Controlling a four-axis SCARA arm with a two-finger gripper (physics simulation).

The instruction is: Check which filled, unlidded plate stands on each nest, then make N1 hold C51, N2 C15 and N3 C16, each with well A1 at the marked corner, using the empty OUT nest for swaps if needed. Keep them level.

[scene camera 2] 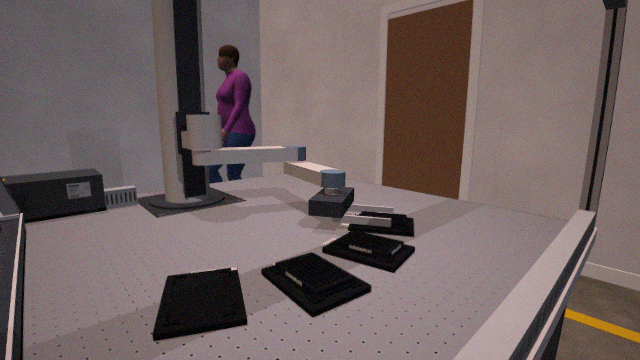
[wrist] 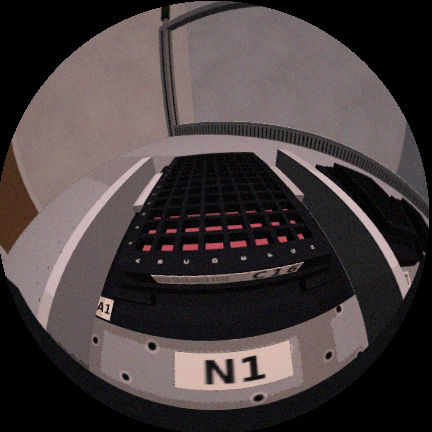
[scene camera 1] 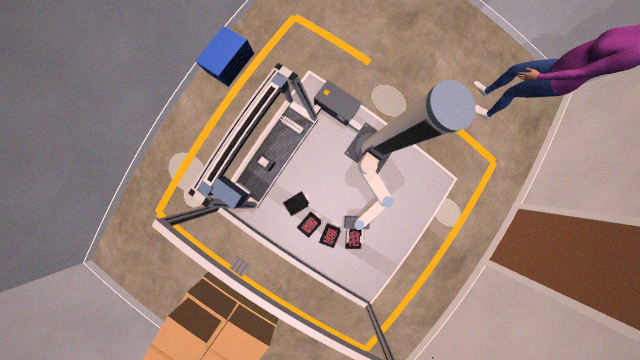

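Pixels of known places: gripper, fingertip midpoint: [scene camera 2: 392, 216] [wrist: 215, 159] [scene camera 1: 354, 242]; arm's base, link origin: [scene camera 2: 188, 203].
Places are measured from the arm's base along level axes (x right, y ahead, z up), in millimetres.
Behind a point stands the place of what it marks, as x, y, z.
The gripper [scene camera 1: 354, 237] @(-293, 651, 43) [scene camera 2: 392, 216] @(-293, 651, 43) [wrist: 219, 186] @(-293, 651, 43) is shut on plate C16 [scene camera 1: 354, 240] @(-286, 638, 38) [scene camera 2: 381, 215] @(-292, 617, 38) [wrist: 215, 228] @(-263, 595, 33), with its finger pads against both long sides. The plate looks level and sits on nest N1 [wrist: 220, 315]. It has no lid and shows red wells. In the wrist view, its well A1 is at the near left corner, on the same side as the nest's A1 tag [wrist: 104, 308]. Two other filled plates, the nearer one [scene camera 1: 330, 235] @(-114, 707, 33) [scene camera 2: 369, 242] @(-117, 714, 36) and the farther one [scene camera 1: 310, 224] @(56, 721, 38) [scene camera 2: 316, 273] @(61, 741, 37), stand on the neighbouring nests; their codes are unreadable. An empty nest [scene camera 1: 296, 203] @(228, 653, 25) [scene camera 2: 201, 300] @(235, 672, 25) lies at the row's end.
The neighbouring nest and plate [wrist: 382, 205] @(-130, 679, 38) stand close outside the right finger in the wrist view. A dark box [scene camera 1: 337, 102] @(395, -103, 128) [scene camera 2: 55, 194] @(373, -35, 84) stands beside the arm column. A gantry machine [scene camera 1: 240, 135] @(633, 457, 519) borders the table. A person [scene camera 1: 595, 62] [scene camera 2: 235, 105] stands behind the arm.
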